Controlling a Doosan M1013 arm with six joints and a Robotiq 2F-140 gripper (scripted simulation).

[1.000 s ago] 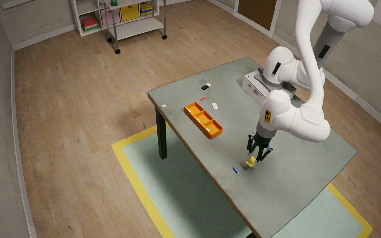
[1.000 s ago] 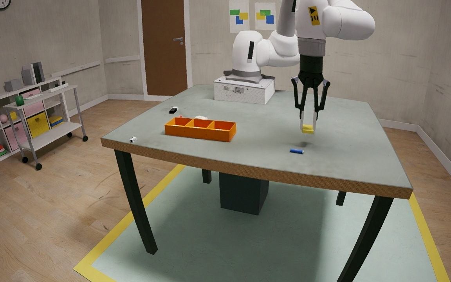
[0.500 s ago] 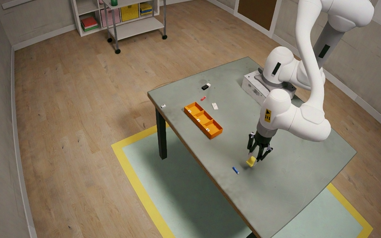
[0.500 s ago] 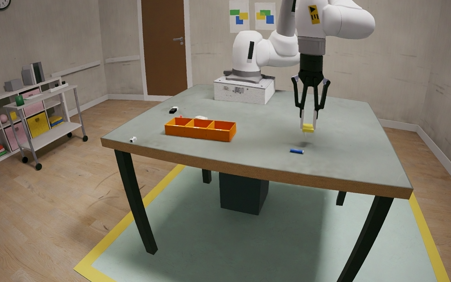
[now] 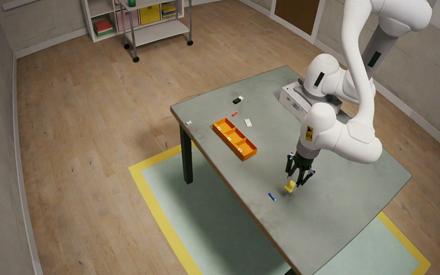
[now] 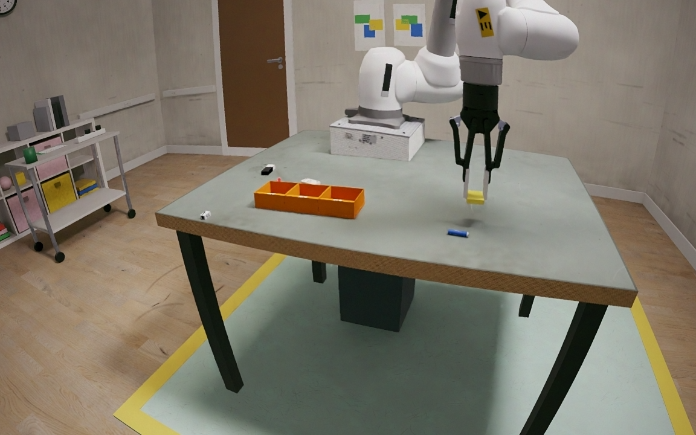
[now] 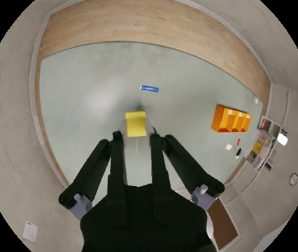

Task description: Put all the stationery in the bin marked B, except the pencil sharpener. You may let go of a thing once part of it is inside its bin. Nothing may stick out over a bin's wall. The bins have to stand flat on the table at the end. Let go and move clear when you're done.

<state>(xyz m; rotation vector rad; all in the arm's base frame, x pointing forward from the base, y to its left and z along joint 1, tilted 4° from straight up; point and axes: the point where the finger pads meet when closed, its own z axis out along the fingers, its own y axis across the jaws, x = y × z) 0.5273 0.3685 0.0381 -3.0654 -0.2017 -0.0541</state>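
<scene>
Right now my hand is 30 mm short of the orange bin, 380 mm to the left of it and 70 mm above it. From my hand the other things lie so: blue stick: 70 mm ahead, 20 mm to the right, 90 mm below; yellow sticky pad: 30 mm below; flat white piece: 110 mm behind, 450 mm to the right, 90 mm below.
</scene>
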